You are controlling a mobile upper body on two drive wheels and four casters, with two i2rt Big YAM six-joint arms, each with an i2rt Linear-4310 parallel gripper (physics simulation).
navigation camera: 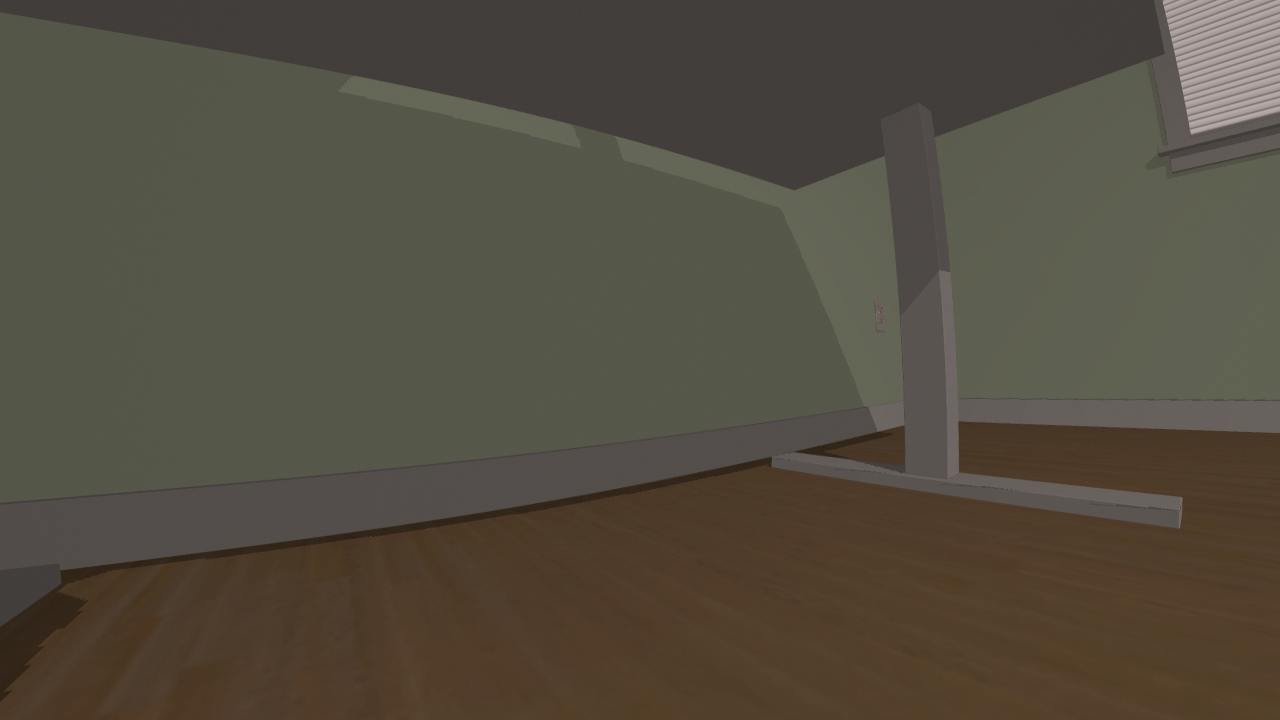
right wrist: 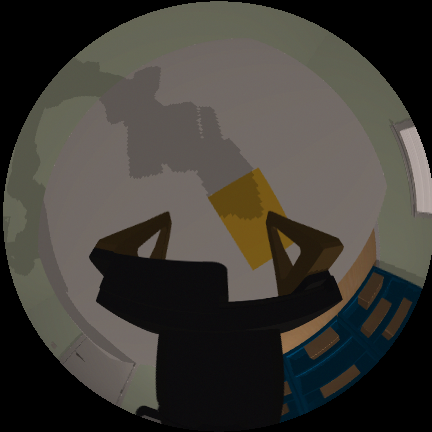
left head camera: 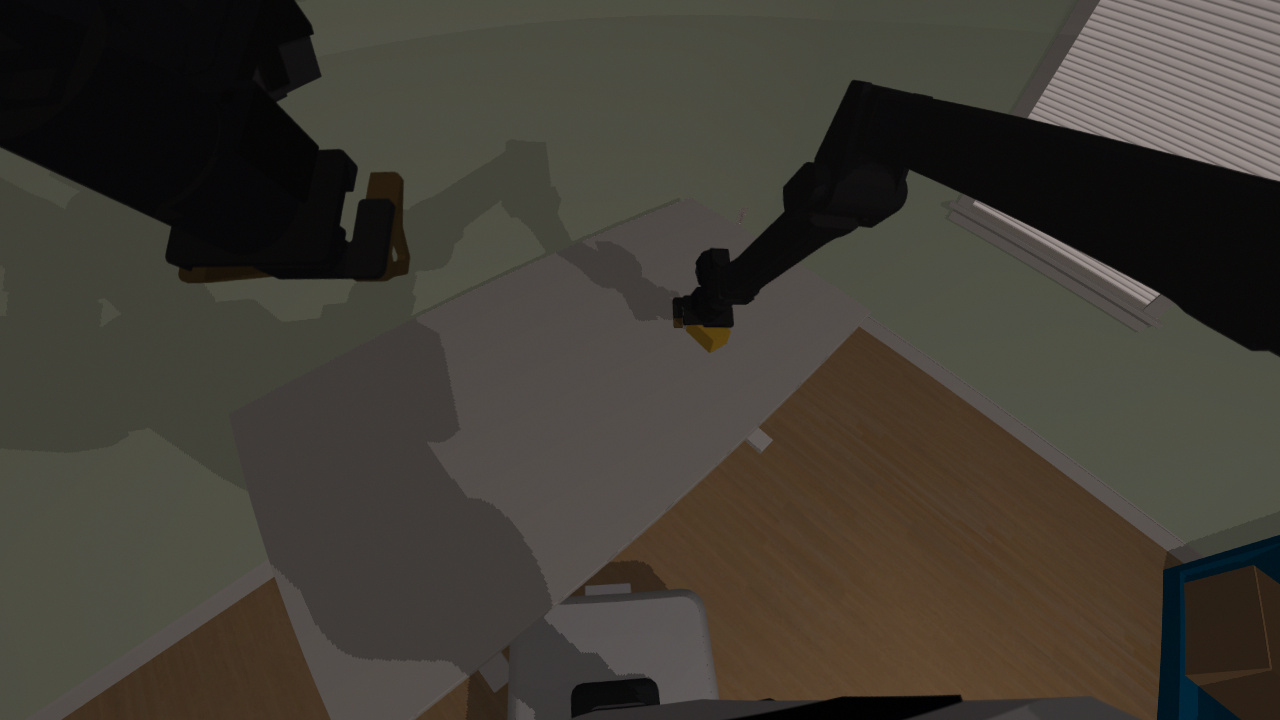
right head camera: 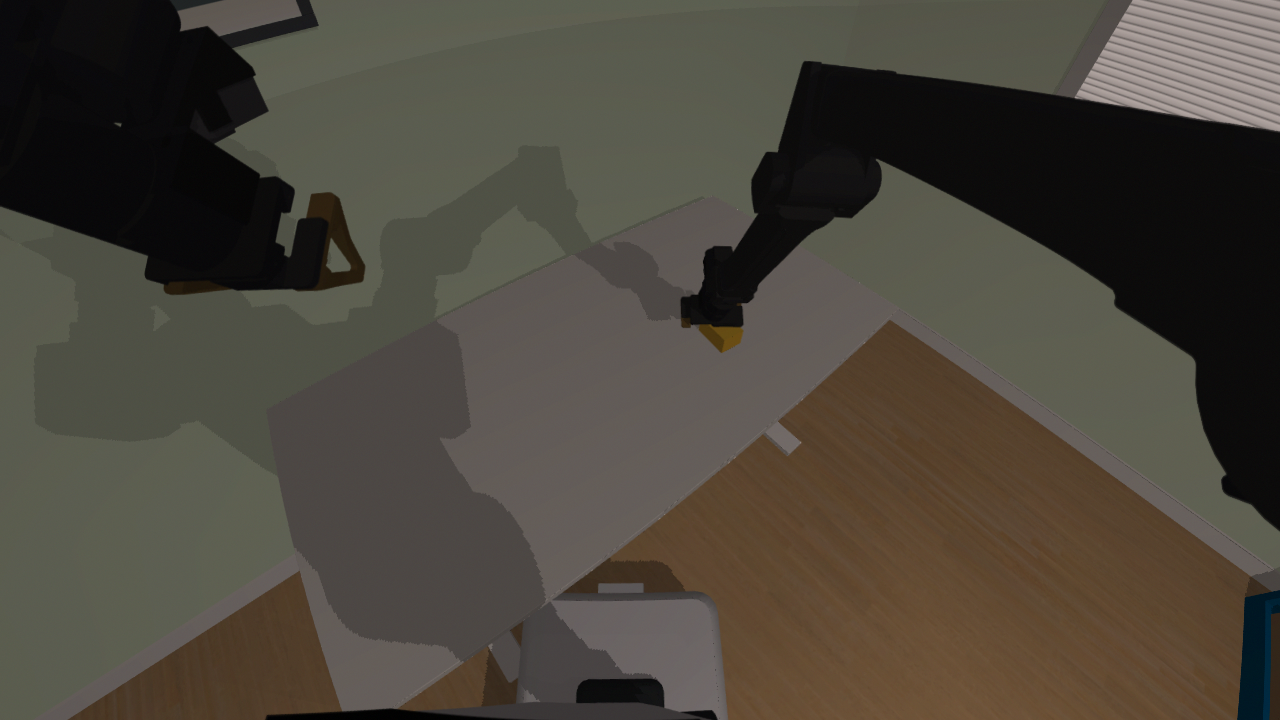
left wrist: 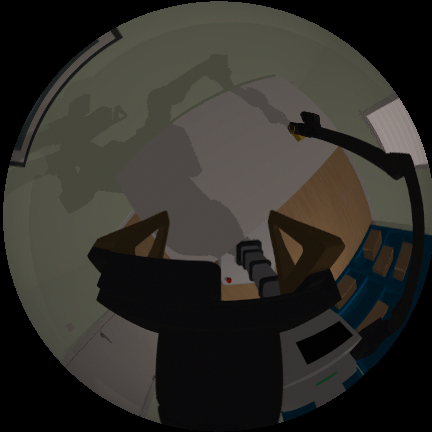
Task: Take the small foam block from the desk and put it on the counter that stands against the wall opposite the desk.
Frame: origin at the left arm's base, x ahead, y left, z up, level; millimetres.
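Where they show: left gripper, fingertip midpoint: [left head camera: 347, 265] [right head camera: 314, 275] [left wrist: 218, 215]; right gripper, fingertip midpoint: [right wrist: 218, 216] [left head camera: 695, 320] [right head camera: 706, 319] [left wrist: 294, 128].
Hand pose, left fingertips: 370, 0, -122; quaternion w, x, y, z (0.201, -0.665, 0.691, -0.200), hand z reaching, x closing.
Each offset is from my left fingertips to the top centre of the thing, as dx, dy, dz. "*": to the spot under its first point. Level surfaces: height alone.
The yellow foam block {+451, -482, -523} [left head camera: 711, 339] [right head camera: 726, 339] [left wrist: 299, 136] [right wrist: 248, 222] lies flat on the grey desk {dz -568} [left head camera: 572, 385] [right head camera: 590, 394] [left wrist: 240, 145] [right wrist: 300, 105]. My right gripper [left head camera: 692, 323] [right head camera: 703, 324] [right wrist: 218, 216] is open and empty, low over the desk at the block. In the right wrist view the block lies askew, mostly between the fingertips, and the finger at the right of the picture overlaps its edge. My left gripper [left head camera: 295, 273] [right head camera: 264, 283] [left wrist: 218, 215] is open and empty, off to the left in the head views. I cannot make out the counter for certain.
The robot's pale base [left head camera: 626, 626] [right head camera: 626, 635] stands at the desk's near edge. A blue rack [left head camera: 1171, 635] [right head camera: 1255, 653] with brown boxes stands at the right. A desk leg {* +757, -673, -1055} [navigation camera: 926, 358] rises from its foot bar {* +570, -797, -1269} [navigation camera: 1074, 501]. Green walls meet behind the desk.
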